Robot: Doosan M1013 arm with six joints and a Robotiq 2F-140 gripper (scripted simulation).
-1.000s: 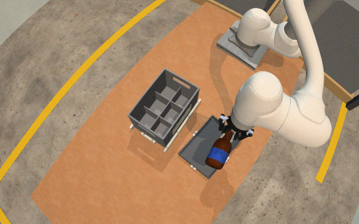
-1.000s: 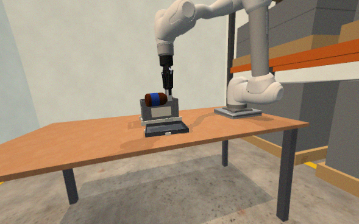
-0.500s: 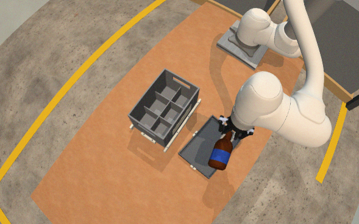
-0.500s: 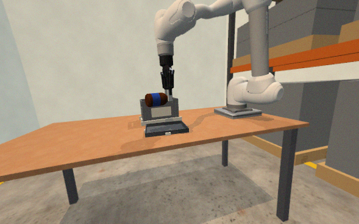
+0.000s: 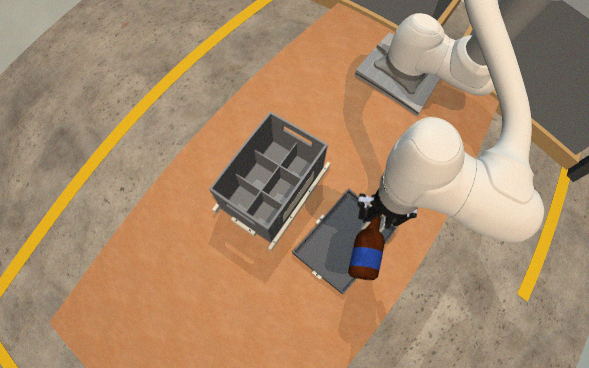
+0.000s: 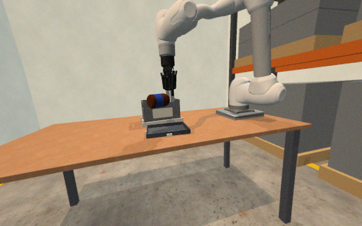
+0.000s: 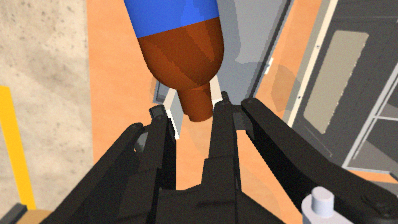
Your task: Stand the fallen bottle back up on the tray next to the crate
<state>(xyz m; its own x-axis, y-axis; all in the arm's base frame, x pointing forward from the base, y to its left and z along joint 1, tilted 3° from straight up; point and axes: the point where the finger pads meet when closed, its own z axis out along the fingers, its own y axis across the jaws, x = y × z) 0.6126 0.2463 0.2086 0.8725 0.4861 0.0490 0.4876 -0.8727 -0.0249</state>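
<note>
The bottle is 50 mm ahead of my hand, 30 mm to the left of it and 20 mm below it. The rest, counted from my hand: grey crate (290 mm to the right, 140 mm below, 50 mm ahead); then grey tray (210 mm below, 30 mm to the right, 30 mm ahead).
</note>
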